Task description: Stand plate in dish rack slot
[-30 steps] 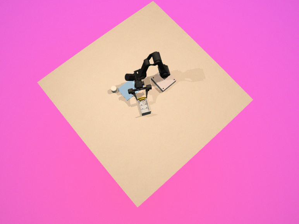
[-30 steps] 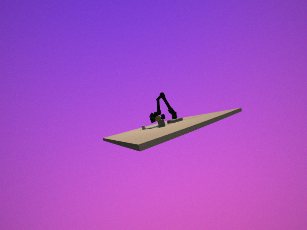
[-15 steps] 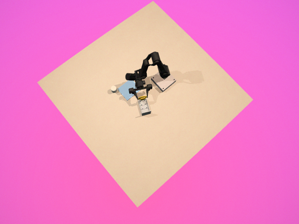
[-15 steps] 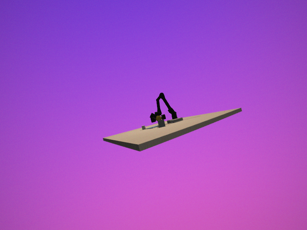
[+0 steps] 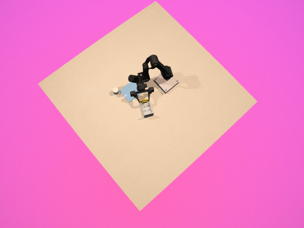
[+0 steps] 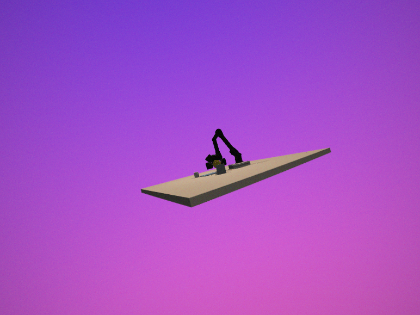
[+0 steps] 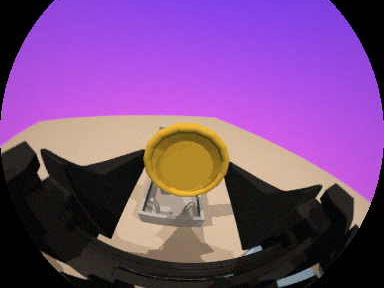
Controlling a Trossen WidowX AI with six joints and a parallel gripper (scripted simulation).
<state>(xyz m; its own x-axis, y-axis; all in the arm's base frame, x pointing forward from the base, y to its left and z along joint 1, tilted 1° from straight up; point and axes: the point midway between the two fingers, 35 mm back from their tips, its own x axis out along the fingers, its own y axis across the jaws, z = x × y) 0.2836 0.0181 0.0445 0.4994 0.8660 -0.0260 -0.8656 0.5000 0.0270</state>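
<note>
Now: the grey dish rack 10 mm ahead of my gripper tip, 40 mm to the left of it and 60 mm below it. The rest, counted from my gripper tip: yellow plate (10 mm to the right); light blue mat (160 mm to the right, 80 mm below); blue spoon (100 mm behind, 150 mm to the right, 80 mm below).
</note>
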